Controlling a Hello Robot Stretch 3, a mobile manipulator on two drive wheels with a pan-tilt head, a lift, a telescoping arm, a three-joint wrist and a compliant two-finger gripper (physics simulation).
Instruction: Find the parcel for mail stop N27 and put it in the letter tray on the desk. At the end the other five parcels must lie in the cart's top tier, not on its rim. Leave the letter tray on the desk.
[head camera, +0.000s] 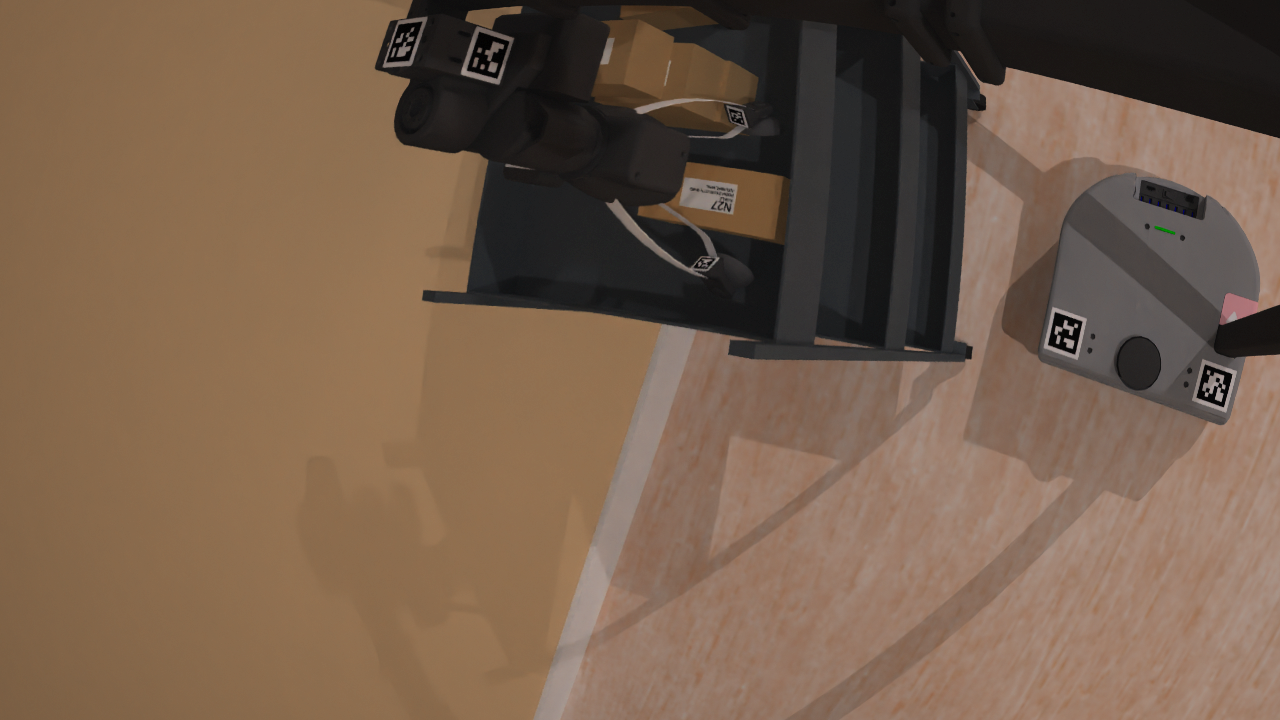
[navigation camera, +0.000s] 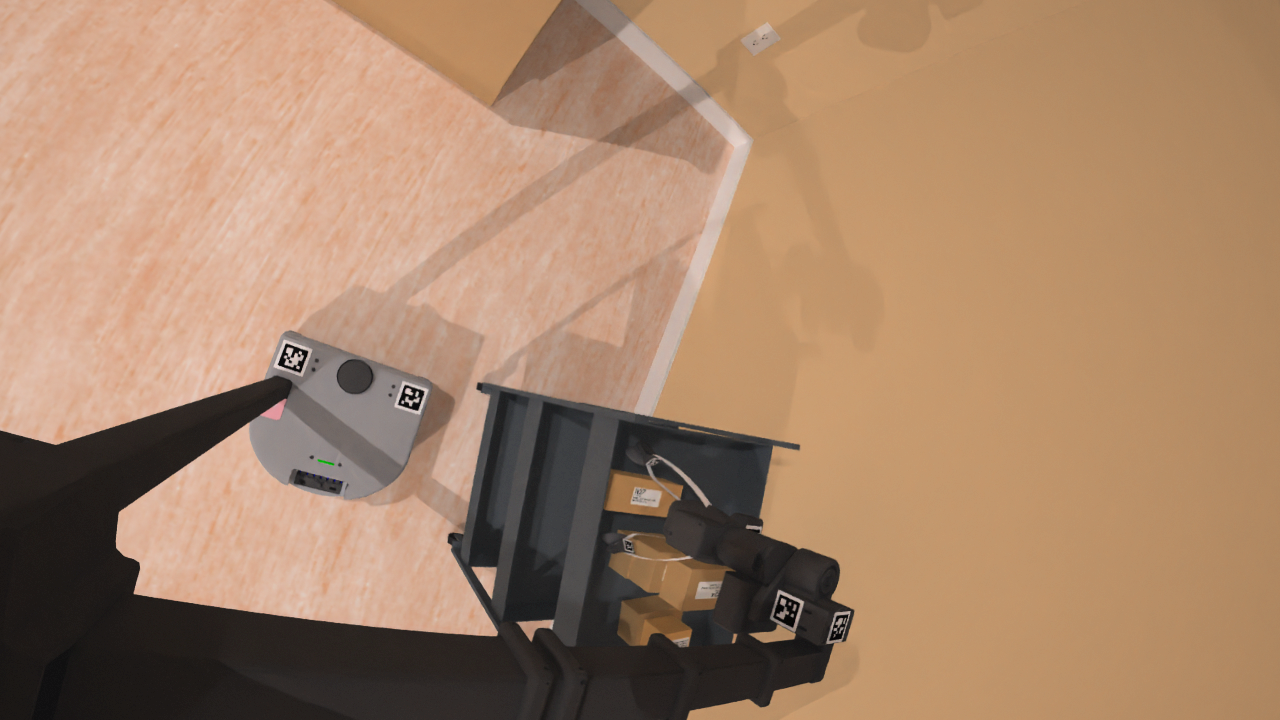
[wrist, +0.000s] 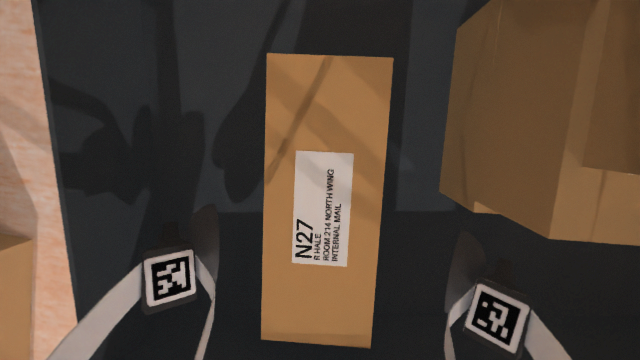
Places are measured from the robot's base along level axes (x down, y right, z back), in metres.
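Pixels of known places: gripper, between the fingertips: (head camera: 756, 200) (navigation camera: 619, 493) (wrist: 332, 244); robot's base, origin of its link: (head camera: 1136, 361) (navigation camera: 354, 374).
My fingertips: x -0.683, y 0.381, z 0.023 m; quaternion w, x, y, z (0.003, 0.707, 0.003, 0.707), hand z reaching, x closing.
Note:
For each thing: its top centre in the pictures, then the offset to it from my fingertips. "spot": a spot on its surface instead.
- parcel labelled N27, centre of its top: (wrist: 321, 209) (head camera: 708, 195) (navigation camera: 646, 497) dz -0.007, dx -0.032, dy +0.027 m
- white baseboard, a spot on its surface: (head camera: 617, 501) spot: dz -0.534, dx +0.613, dy +0.478 m
The parcel labelled N27 (head camera: 708, 195) (navigation camera: 642, 494) (wrist: 325, 205) lies flat, label up, in the top tier of the dark cart (head camera: 814, 179) (navigation camera: 590, 528) (wrist: 235, 280). My gripper (head camera: 745, 195) (navigation camera: 628, 497) (wrist: 332, 244) is open above it; in the wrist view one fingertip is on each side of the parcel, with a gap on both sides. Other brown parcels (head camera: 633, 62) (navigation camera: 693, 586) (wrist: 505, 125) lie close together in the same tier, on the right in the wrist view. The arm and wrist hide part of the tier. The letter tray and desk do not show.
The tan wall (head camera: 223, 313) (navigation camera: 1029, 358) stands close beside the cart, with a white baseboard (head camera: 617, 501) (navigation camera: 693, 295). My grey base (head camera: 1154, 286) (navigation camera: 349, 429) stands on the wood floor beyond the cart's lower tiers. My arm (navigation camera: 617, 676) reaches across the cart.

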